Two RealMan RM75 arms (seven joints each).
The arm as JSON. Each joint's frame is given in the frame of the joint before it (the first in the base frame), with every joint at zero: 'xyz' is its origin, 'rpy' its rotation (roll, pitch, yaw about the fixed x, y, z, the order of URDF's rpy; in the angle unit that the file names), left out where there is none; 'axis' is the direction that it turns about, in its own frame. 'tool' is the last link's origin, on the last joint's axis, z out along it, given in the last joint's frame.
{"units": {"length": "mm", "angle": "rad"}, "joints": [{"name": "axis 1", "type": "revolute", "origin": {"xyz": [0.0, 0.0, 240.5]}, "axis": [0.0, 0.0, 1.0]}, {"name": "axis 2", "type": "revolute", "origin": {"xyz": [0.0, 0.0, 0.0]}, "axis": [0.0, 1.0, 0.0]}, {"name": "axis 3", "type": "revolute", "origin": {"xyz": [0.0, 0.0, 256.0]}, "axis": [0.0, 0.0, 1.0]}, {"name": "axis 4", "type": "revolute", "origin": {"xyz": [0.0, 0.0, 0.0]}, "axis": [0.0, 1.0, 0.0]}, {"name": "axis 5", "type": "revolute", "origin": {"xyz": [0.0, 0.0, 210.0]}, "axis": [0.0, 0.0, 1.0]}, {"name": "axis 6", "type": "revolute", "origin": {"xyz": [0.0, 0.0, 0.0]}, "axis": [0.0, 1.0, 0.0]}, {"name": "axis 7", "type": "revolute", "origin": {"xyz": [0.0, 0.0, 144.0]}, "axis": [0.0, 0.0, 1.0]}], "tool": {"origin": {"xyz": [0.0, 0.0, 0.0]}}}
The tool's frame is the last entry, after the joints.
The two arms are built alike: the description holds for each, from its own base.
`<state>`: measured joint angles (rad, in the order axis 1, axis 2, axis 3, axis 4, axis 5, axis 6, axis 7); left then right.
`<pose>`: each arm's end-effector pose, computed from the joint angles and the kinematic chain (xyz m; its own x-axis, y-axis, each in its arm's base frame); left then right.
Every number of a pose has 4 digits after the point.
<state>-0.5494 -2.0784 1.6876 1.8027 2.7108 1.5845 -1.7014 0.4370 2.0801 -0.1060 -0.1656 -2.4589 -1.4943 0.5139</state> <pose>-0.0971 0.3221 0.0015 0.6559 -0.4876 -0.5762 -0.6376 -0.7665 -0.0771 0.3181 0.2394 -0.0717 0.8650 -0.0737 -0.4963 -0.2591 -0.9126 -0.3161</pose>
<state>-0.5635 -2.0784 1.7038 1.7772 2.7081 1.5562 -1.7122 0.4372 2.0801 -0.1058 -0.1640 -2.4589 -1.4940 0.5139</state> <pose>-0.0943 0.3249 -0.0045 0.6560 -0.4939 -0.5708 -0.6428 -0.7619 -0.0793 0.3179 0.2394 -0.0720 0.8644 -0.0741 -0.4973 -0.2597 -0.9128 -0.3153</pose>
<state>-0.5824 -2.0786 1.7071 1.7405 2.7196 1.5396 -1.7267 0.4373 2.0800 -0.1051 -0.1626 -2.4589 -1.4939 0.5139</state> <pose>-0.0953 0.3303 -0.0081 0.6583 -0.4803 -0.5796 -0.6333 -0.7696 -0.0814 0.3177 0.2394 -0.0721 0.8637 -0.0745 -0.4985 -0.2605 -0.9127 -0.3149</pose>
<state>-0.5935 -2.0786 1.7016 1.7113 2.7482 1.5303 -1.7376 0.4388 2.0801 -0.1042 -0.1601 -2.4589 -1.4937 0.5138</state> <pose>-0.0998 0.3365 -0.0075 0.6562 -0.4535 -0.6031 -0.6202 -0.7794 -0.0887 0.3169 0.2397 -0.0725 0.8626 -0.0740 -0.5005 -0.2605 -0.9130 -0.3139</pose>
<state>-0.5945 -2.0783 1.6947 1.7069 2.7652 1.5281 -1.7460 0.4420 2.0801 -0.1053 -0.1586 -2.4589 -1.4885 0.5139</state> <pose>-0.1019 0.3393 -0.0050 0.6575 -0.4340 -0.6160 -0.6124 -0.7841 -0.1012 0.3166 0.2407 -0.0730 0.8643 -0.0736 -0.4976 -0.2587 -0.9134 -0.3143</pose>
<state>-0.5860 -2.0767 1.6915 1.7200 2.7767 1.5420 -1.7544 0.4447 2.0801 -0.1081 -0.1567 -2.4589 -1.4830 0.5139</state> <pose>-0.1046 0.3382 -0.0016 0.6588 -0.4177 -0.6257 -0.6024 -0.7911 -0.1062 0.3164 0.2414 -0.0738 0.8663 -0.0737 -0.4940 -0.2565 -0.9143 -0.3135</pose>
